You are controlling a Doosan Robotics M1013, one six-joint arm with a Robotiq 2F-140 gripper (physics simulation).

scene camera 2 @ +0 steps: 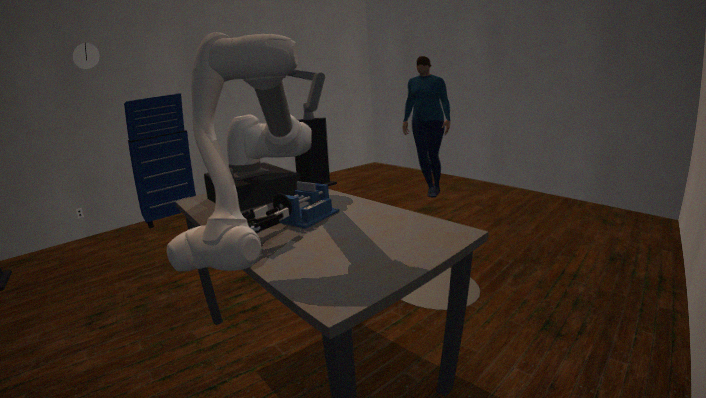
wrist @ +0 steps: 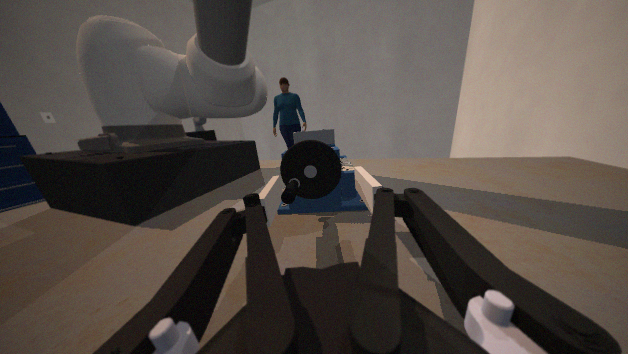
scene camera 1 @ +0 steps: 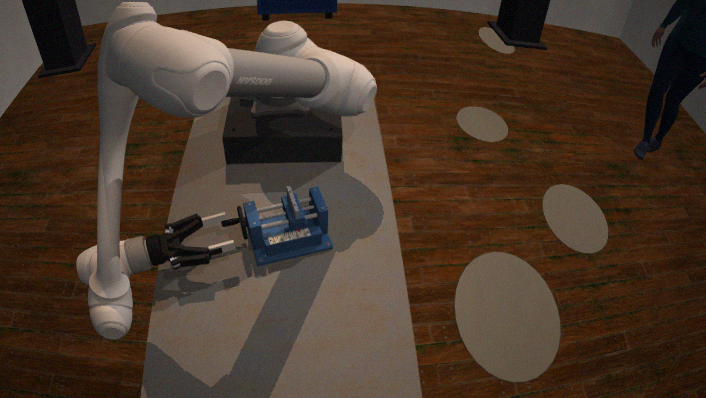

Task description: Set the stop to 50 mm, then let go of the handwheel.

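Where they show: gripper, fingertip midpoint: (scene camera 2: 277, 210) (wrist: 317, 181) (scene camera 1: 229, 230); arm's base, origin of the base link: (scene camera 2: 245, 173) (wrist: 153, 147) (scene camera 1: 279, 97).
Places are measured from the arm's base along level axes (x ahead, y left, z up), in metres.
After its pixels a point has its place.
The blue stop device (scene camera 1: 320, 242) @[x 0.506, y 0.089, z -0.095 m] (scene camera 2: 310, 216) @[x 0.532, y -0.031, z -0.087 m] (wrist: 348, 187) @[x 0.522, y -0.052, z -0.085 m] stands on the table. Its black handwheel (scene camera 1: 243, 223) @[x 0.503, y -0.099, z -0.007 m] (scene camera 2: 281, 202) @[x 0.479, y -0.110, z -0.025 m] (wrist: 320, 155) @[x 0.490, y -0.106, z -0.017 m] faces my gripper. The wheel's crank knob (scene camera 1: 230, 222) @[x 0.462, y -0.139, z -0.050 m] (wrist: 288, 193) @[x 0.464, y -0.162, z -0.049 m] sits low on the left of the wheel in the wrist view. The stop (scene camera 1: 293, 205) @[x 0.468, y 0.027, z 0.008 m] (scene camera 2: 306, 186) @[x 0.454, y 0.022, z -0.003 m] (wrist: 314, 136) @[x 0.449, y 0.021, z -0.002 m], a grey plate on a blue carriage, sits on the rods towards the far end plate. A small red mark shows on the scale (scene camera 1: 289, 236) @[x 0.511, y 0.012, z -0.057 m]; its numbers are too small to read. My gripper (scene camera 1: 229, 230) @[x 0.493, y -0.139, z -0.043 m] (wrist: 317, 181) @[x 0.493, y -0.139, z -0.043 m] is open and empty, its fingertips a little short of the wheel, one to each side.
The arm's dark base block (scene camera 1: 282, 147) @[x 0.187, y 0.005, z -0.052 m] (scene camera 2: 250, 187) @[x 0.183, y -0.073, z -0.024 m] (wrist: 145, 175) @[x 0.179, y -0.133, z -0.037 m] stands on the table (scene camera 1: 350, 320) @[x 0.729, y 0.136, z -0.113 m] (scene camera 2: 410, 240) @[x 0.890, y 0.059, z -0.113 m] behind the device. A person (scene camera 1: 670, 90) (scene camera 2: 426, 115) (wrist: 287, 110) stands on the floor beyond the table. A blue cabinet (scene camera 2: 160, 160) is by the wall.
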